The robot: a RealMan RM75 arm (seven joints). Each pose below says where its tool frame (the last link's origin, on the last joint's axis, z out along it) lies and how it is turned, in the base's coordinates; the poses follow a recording.
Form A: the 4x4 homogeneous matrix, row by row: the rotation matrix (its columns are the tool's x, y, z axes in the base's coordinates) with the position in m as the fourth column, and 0 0 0 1 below. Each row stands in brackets.
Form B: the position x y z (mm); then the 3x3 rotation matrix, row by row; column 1 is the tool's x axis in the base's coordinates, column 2 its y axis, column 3 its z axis. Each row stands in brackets. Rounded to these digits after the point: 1 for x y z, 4 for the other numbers.
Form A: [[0.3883, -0.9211, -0.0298, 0.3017], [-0.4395, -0.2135, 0.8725, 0.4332], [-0.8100, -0.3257, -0.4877, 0.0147], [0, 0, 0, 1]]
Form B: [301.7, 433.2, 14.7], [[0.3883, -0.9211, -0.0298], [-0.4395, -0.2135, 0.8725], [-0.8100, -0.3257, -0.4877]]
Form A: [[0.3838, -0.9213, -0.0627, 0.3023], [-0.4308, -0.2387, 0.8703, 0.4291], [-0.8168, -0.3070, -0.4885, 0.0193], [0, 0, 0, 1]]
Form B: [302.3, 429.1, 19.3], [[0.3838, -0.9213, -0.0627], [-0.4308, -0.2387, 0.8703], [-0.8168, -0.3070, -0.4885]]
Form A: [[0.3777, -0.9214, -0.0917, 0.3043], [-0.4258, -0.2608, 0.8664, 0.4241], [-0.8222, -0.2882, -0.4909, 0.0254], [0, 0, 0, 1]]
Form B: [304.3, 424.1, 25.4], [[0.3777, -0.9214, -0.0917], [-0.4258, -0.2608, 0.8664], [-0.8222, -0.2882, -0.4909]]
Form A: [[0.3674, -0.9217, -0.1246, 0.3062], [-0.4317, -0.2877, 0.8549, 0.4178], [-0.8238, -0.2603, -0.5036, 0.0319], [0, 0, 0, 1]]
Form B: [306.2, 417.8, 31.9], [[0.3674, -0.9217, -0.1246], [-0.4317, -0.2877, 0.8549], [-0.8238, -0.2603, -0.5036]]
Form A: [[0.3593, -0.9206, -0.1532, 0.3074], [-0.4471, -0.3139, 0.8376, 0.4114], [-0.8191, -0.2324, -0.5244, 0.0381], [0, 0, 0, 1]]
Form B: [307.4, 411.4, 38.1], [[0.3593, -0.9206, -0.1532], [-0.4471, -0.3139, 0.8376], [-0.8191, -0.2324, -0.5244]]
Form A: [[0.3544, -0.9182, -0.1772, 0.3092], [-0.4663, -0.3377, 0.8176, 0.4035], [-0.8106, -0.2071, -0.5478, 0.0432], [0, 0, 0, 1]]
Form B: [309.2, 403.5, 43.2], [[0.3544, -0.9182, -0.1772], [-0.4663, -0.3377, 0.8176], [-0.8106, -0.2071, -0.5478]]
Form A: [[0.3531, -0.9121, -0.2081, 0.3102], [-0.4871, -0.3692, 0.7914, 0.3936], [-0.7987, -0.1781, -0.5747, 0.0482], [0, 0, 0, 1]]
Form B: [310.2, 393.6, 48.2], [[0.3531, -0.9121, -0.2081], [-0.4871, -0.3692, 0.7914], [-0.7987, -0.1781, -0.5747]]
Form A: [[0.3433, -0.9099, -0.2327, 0.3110], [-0.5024, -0.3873, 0.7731, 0.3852], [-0.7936, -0.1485, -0.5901, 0.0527], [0, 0, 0, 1]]
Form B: [311.0, 385.2, 52.7], [[0.3433, -0.9099, -0.2327], [-0.5024, -0.3873, 0.7731], [-0.7936, -0.1485, -0.5901]]
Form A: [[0.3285, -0.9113, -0.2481, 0.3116], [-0.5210, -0.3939, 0.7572, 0.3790], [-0.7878, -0.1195, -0.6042, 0.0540], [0, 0, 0, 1]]
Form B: [311.6, 379.0, 54.0], [[0.3285, -0.9113, -0.2481], [-0.5210, -0.3939, 0.7572], [-0.7878, -0.1195, -0.6042]]
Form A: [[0.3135, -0.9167, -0.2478, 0.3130], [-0.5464, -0.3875, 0.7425, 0.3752], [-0.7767, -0.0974, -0.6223, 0.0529], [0, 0, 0, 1]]
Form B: [313.0, 375.2, 52.9], [[0.3135, -0.9167, -0.2478], [-0.5464, -0.3875, 0.7425], [-0.7767, -0.0974, -0.6223]]
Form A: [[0.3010, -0.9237, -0.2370, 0.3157], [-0.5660, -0.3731, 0.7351, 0.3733], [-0.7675, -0.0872, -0.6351, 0.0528], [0, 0, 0, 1]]
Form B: [315.7, 373.3, 52.8], [[0.3010, -0.9237, -0.2370], [-0.5660, -0.3731, 0.7351], [-0.7675, -0.0872, -0.6351]]
